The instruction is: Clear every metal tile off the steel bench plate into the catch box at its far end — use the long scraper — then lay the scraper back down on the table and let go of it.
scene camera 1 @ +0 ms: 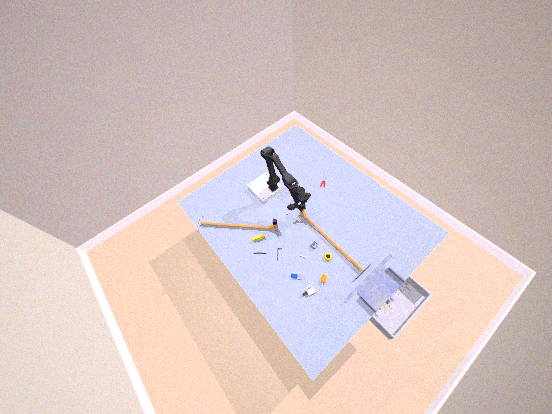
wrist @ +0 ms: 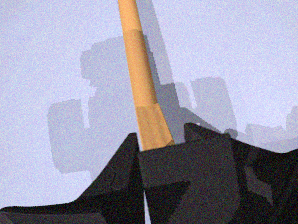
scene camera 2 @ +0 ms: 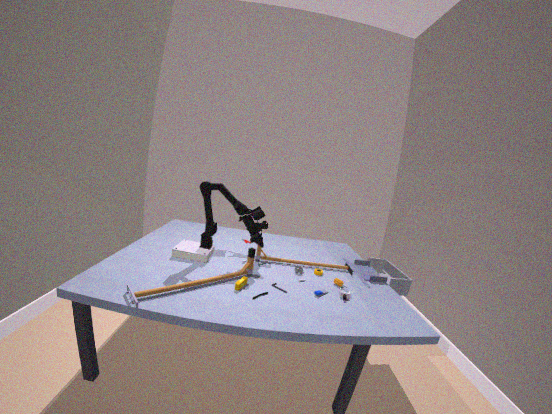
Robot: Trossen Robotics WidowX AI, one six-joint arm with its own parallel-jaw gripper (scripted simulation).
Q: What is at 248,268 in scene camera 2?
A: A long scraper.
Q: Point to a long scraper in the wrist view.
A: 201,174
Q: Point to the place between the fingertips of my gripper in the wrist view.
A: At 161,135
